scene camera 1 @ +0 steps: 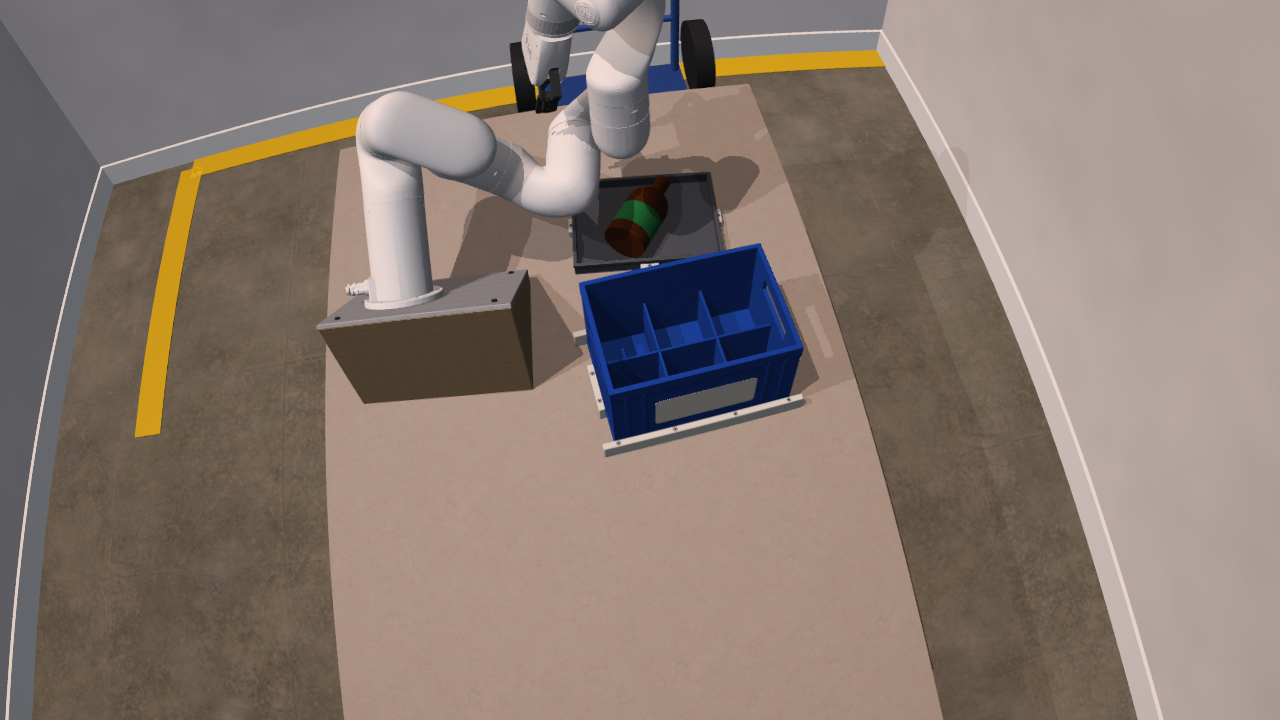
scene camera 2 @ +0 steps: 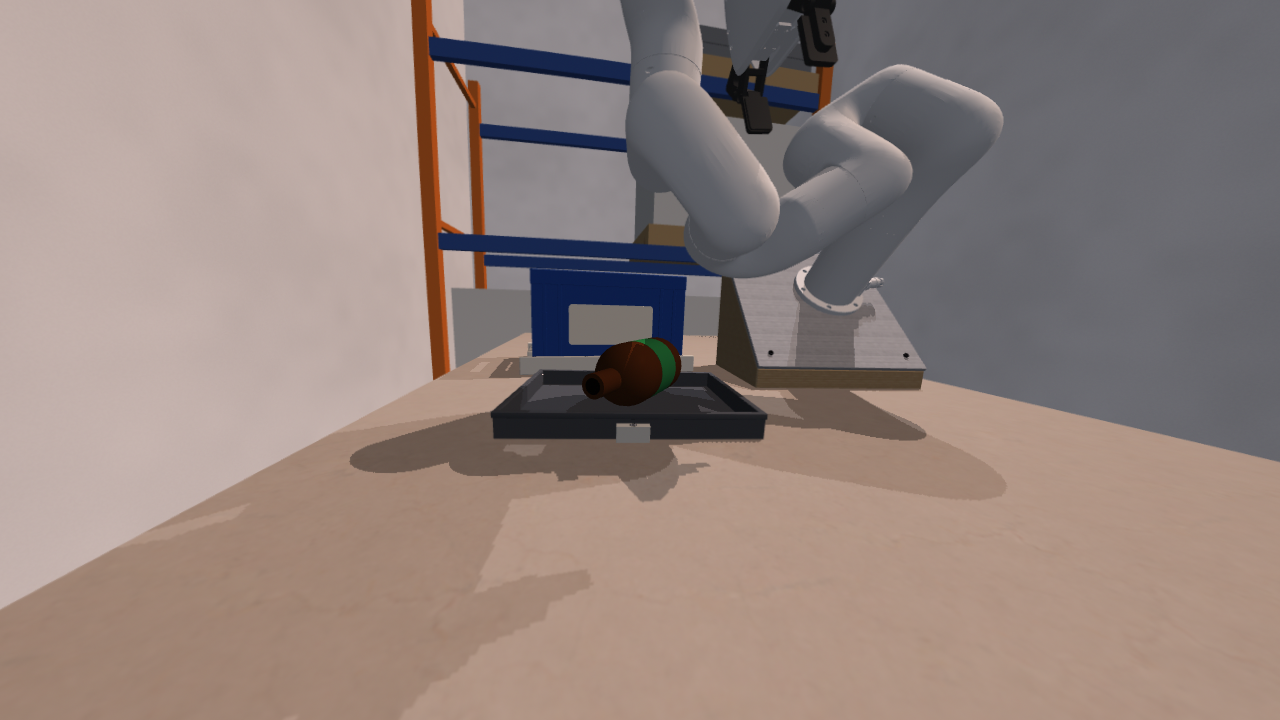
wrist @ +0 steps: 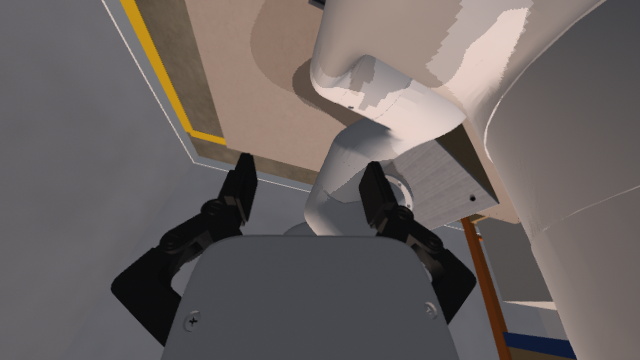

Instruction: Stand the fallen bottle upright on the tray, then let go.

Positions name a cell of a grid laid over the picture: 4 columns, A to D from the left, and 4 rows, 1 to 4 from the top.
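Scene camera 2 gives you the gripper (scene camera 2: C1) and a brown bottle (scene camera 2: B3). In scene camera 1 there's the gripper again (scene camera 1: B1), plus a pale rail (scene camera 1: C3). The wrist view has the gripper (wrist: B2) in it as well, but the brown bottle is out of frame in the wrist view.
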